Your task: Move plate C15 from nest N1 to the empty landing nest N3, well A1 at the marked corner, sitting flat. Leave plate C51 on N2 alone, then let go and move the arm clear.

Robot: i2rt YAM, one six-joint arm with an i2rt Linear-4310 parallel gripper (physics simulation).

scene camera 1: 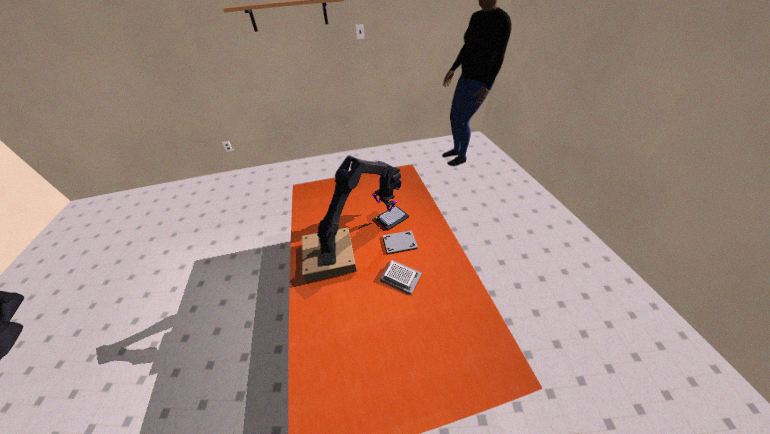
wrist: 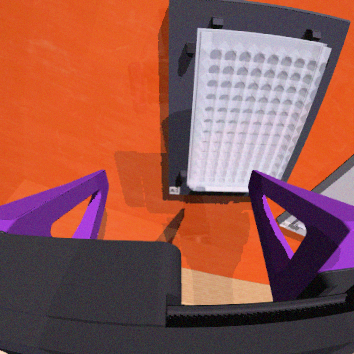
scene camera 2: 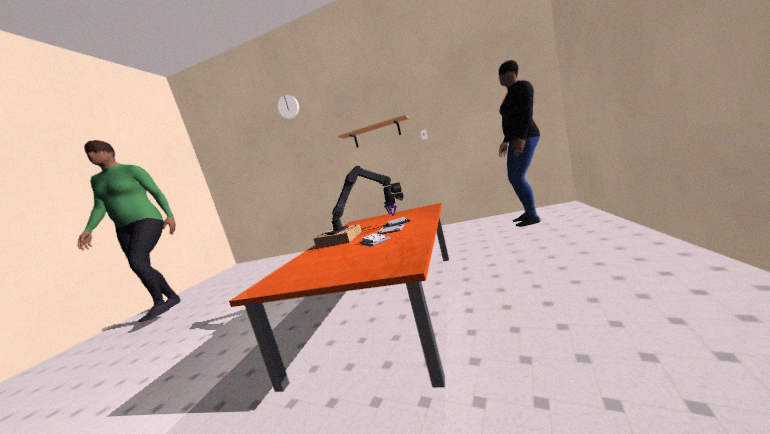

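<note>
My gripper [scene camera 1: 384, 202] [scene camera 2: 391, 210] [wrist: 178, 177] is open and empty, above the table beside the far dark nest [wrist: 181, 15]. A pale, many-welled plate [scene camera 1: 392, 216] [scene camera 2: 397, 221] [wrist: 255, 115] lies on that nest, with the A1 tag [wrist: 174, 190] at a corner. In the wrist view the right fingertip overlaps the plate's lower edge; the left is over orange table. The empty light-grey nest [scene camera 1: 400, 242] [scene camera 2: 392, 229] [wrist: 340, 187] is in the middle. A white plate [scene camera 1: 400, 273] [scene camera 2: 373, 237] sits on the nearer grey nest [scene camera 1: 411, 286]. Plate and nest numbers are unreadable.
The arm stands on a wooden base [scene camera 1: 345, 265] [scene camera 2: 338, 237] at the left edge of the orange table [scene camera 1: 388, 366] [scene camera 2: 334, 274]. A person in black [scene camera 1: 485, 48] [scene camera 2: 520, 110] stands beyond the table. A person in green [scene camera 2: 125, 191] is at the left.
</note>
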